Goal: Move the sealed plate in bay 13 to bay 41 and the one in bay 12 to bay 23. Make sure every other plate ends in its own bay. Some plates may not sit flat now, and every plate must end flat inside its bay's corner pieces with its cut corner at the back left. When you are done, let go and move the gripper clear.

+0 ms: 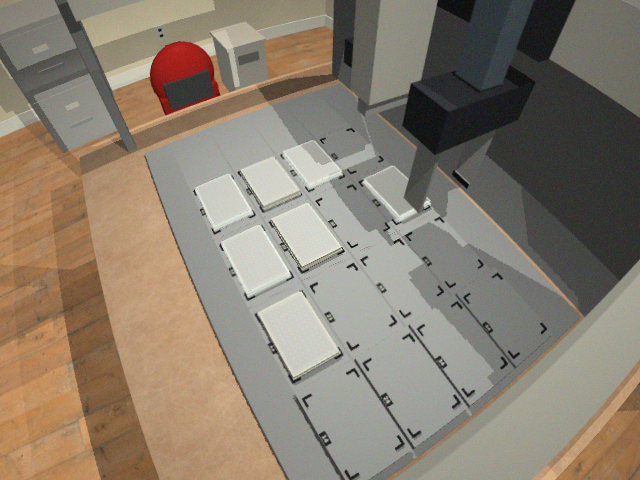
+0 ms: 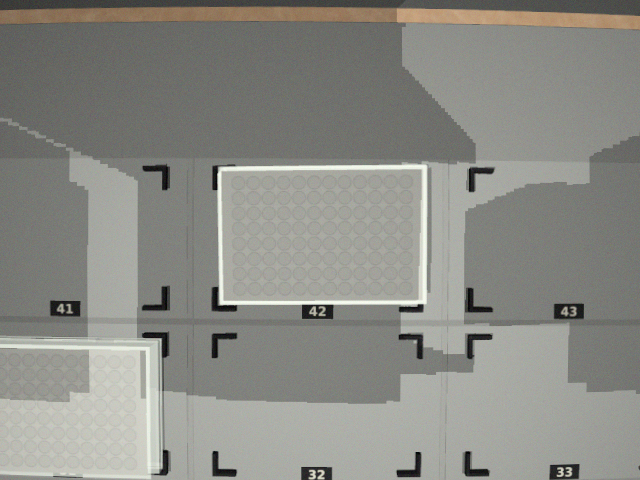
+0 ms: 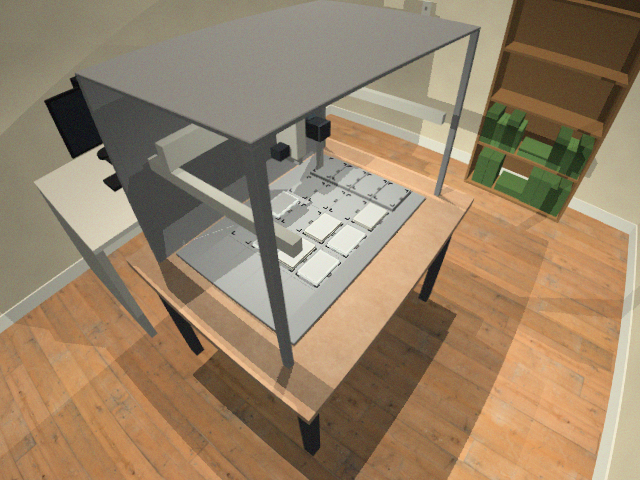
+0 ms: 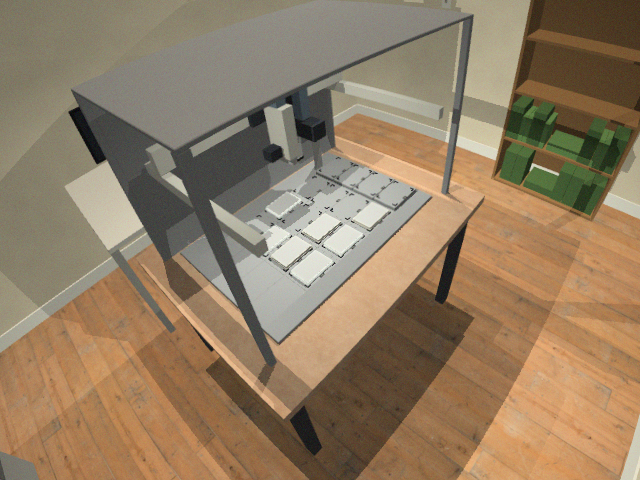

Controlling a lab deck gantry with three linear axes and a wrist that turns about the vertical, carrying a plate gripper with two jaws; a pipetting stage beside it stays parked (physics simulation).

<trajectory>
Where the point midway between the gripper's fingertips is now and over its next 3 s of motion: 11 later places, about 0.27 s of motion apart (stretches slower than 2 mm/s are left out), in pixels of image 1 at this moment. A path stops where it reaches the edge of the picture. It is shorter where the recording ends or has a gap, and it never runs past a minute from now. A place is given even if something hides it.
My gripper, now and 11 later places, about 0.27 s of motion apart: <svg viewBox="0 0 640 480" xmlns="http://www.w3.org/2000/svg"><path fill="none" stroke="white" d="M438 192L428 189L376 173L311 164L275 171L267 175L267 174L269 161L267 135L260 125L260 125L260 127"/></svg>
</trajectory>
